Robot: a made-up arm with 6 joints. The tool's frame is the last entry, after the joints. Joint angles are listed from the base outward.
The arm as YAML. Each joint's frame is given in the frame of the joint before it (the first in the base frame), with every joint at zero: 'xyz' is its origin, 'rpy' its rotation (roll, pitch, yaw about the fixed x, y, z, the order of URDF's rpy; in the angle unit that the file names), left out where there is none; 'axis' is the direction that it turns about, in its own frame. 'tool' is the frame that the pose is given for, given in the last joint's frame.
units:
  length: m
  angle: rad
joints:
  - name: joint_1
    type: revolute
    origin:
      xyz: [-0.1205, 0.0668, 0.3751]
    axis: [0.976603, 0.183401, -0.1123]
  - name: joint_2
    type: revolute
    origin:
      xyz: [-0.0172, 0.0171, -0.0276]
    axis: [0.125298, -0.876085, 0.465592]
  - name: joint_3
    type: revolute
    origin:
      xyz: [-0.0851, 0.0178, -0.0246]
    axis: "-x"
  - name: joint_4
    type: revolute
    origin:
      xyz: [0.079, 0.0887, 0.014]
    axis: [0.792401, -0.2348, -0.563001]
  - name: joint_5
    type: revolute
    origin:
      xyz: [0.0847, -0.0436, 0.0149]
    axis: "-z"
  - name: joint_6
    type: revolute
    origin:
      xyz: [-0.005, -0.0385, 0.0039]
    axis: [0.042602, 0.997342, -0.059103]
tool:
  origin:
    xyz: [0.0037, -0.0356, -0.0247]
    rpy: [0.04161, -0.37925, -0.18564]
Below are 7 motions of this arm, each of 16 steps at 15 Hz.
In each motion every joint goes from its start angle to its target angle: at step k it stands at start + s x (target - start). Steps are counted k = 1, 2, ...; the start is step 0. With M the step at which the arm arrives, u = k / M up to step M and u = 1 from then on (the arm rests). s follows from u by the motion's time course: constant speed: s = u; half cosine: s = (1 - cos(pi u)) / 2; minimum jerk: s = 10 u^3 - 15 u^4 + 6 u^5.
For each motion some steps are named. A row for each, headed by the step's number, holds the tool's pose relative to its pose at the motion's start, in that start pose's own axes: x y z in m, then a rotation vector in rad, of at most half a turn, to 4 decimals.
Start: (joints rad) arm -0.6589 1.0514 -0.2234 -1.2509 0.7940 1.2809
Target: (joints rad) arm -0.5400 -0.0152 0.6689 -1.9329 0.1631 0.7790
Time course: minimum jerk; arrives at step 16
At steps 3, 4, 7, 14, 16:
3: 0.0042 0.0073 0.0044 -0.0986 -0.0112 -0.0146
4: 0.0093 0.0160 0.0087 -0.2119 -0.0212 -0.0226
7: 0.0401 0.0699 0.0138 -0.8096 -0.0278 0.0770
14: 0.0650 0.1752 -0.1031 -1.9091 0.2051 1.0030
16: 0.0635 0.1764 -0.1081 -1.9313 0.2158 1.0387

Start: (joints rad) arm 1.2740 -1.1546 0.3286 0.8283 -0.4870 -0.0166
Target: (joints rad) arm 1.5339 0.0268 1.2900 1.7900 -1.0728 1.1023
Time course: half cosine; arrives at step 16
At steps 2, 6, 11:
2: 0.0013 0.0009 -0.0007 0.0223 0.0004 0.0365
6: 0.0142 0.0077 -0.0047 0.1422 -0.0324 0.3045
11: 0.0489 0.0222 -0.0007 0.1747 -0.2589 0.7072

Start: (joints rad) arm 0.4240 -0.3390 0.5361 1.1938 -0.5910 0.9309
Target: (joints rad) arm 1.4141 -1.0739 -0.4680 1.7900 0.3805 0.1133
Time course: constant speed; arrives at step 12
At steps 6, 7, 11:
6: -0.1083 0.1223 -0.0377 1.0265 0.2873 -1.0634
7: -0.1218 0.1466 -0.0223 1.0914 0.3860 -1.2996
11: -0.1341 0.2153 0.0777 0.9182 0.9413 -2.2550

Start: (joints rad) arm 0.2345 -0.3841 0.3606 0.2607 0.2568 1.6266
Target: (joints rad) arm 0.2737 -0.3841 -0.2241 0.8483 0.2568 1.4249
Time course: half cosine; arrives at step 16
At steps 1, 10, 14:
1: 0.0005 -0.0003 -0.0004 0.0061 0.0023 0.0083
10: 0.0296 0.0047 -0.0396 0.4895 0.2188 0.5295
14: 0.0318 0.0173 -0.0569 0.7027 0.3376 0.6923

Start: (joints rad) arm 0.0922 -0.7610 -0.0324 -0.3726 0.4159 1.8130
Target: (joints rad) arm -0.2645 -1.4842 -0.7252 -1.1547 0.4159 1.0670
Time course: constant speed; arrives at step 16
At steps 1, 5, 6, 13, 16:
1: 0.0010 0.0005 0.0050 -0.0085 -0.0156 -0.0231
5: 0.0078 0.0001 0.0253 -0.0398 -0.0810 -0.0926
6: 0.0101 -0.0007 0.0304 -0.0461 -0.0984 -0.1047
13: 0.0312 -0.0153 0.0636 -0.0597 -0.2395 -0.1461
16: 0.0417 -0.0267 0.0753 -0.0452 -0.3135 -0.1505

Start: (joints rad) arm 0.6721 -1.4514 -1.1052 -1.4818 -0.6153 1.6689
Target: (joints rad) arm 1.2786 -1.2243 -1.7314 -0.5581 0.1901 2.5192
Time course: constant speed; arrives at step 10
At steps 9, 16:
9: 0.0785 0.0859 -0.0899 0.4679 0.1923 1.4095
16: 0.0859 0.1024 -0.0913 0.3952 0.2594 1.6394

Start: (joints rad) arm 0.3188 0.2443 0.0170 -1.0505 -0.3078 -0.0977
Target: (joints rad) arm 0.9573 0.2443 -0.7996 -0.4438 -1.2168 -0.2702
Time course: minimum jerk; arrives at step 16
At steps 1, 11, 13, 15, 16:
1: -0.0001 -0.0003 0.0000 0.0037 -0.0027 -0.0006
11: -0.0335 -0.0662 0.0000 1.0213 -1.3534 -0.2567
13: -0.0417 -0.0738 -0.0013 1.0904 -1.6249 -0.3163
15: -0.0449 -0.0764 -0.0020 1.1061 -1.7236 -0.3398
16: -0.0451 -0.0765 -0.0020 1.1067 -1.7283 -0.3410

